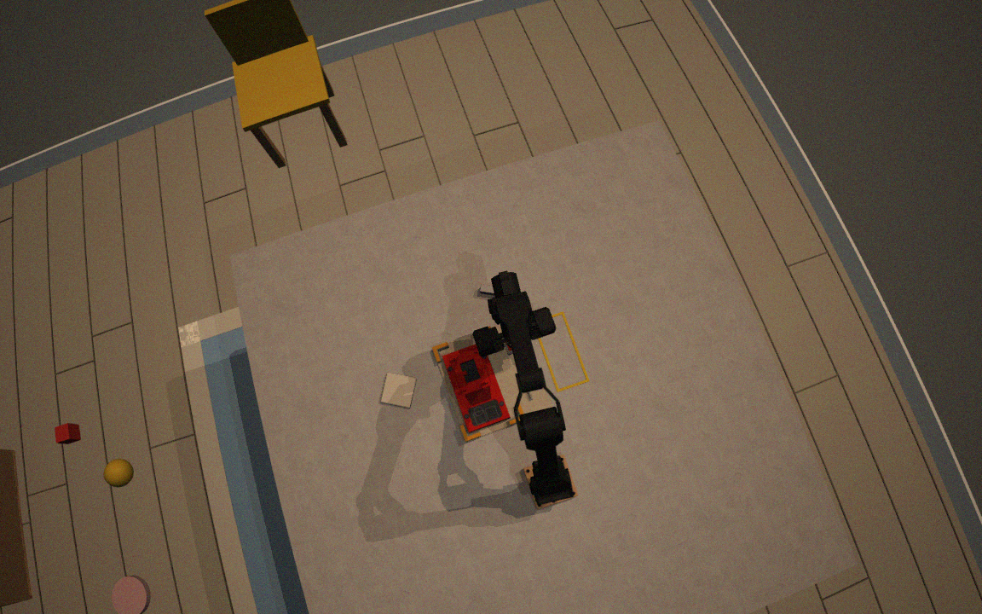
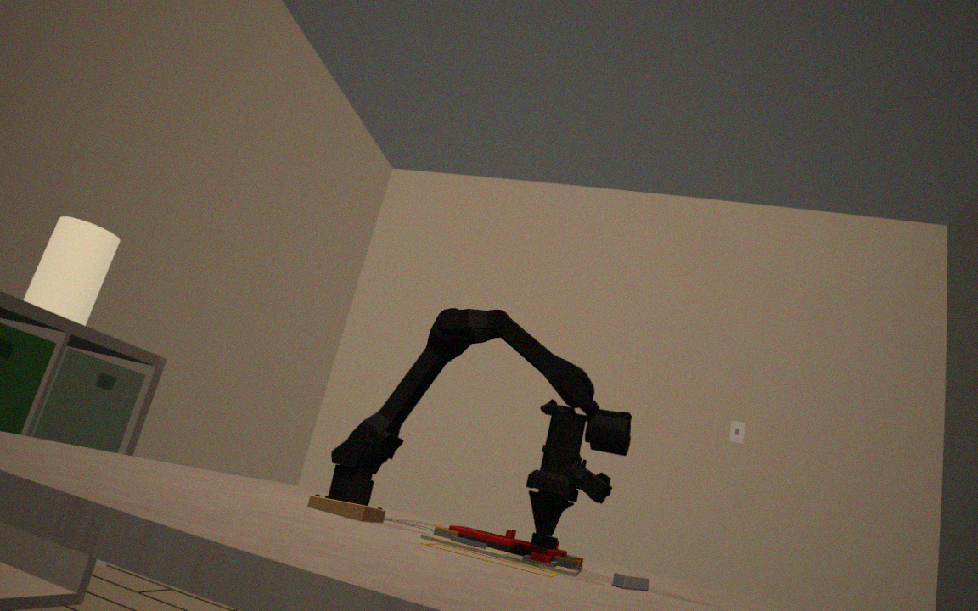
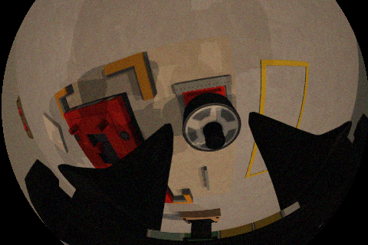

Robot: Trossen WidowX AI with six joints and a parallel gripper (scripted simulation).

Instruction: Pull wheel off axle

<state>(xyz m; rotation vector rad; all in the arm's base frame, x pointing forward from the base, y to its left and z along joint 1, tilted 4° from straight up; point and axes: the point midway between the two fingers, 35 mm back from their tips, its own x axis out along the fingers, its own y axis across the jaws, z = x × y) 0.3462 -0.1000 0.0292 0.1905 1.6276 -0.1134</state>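
Right now the grey spoked hub is right at my gripper tip. Round my gripper tip: grey block: 140 mm ahead, 30 mm to the right, 30 mm below; then pale square tile: 40 mm ahead, 310 mm to the left, 30 mm below.
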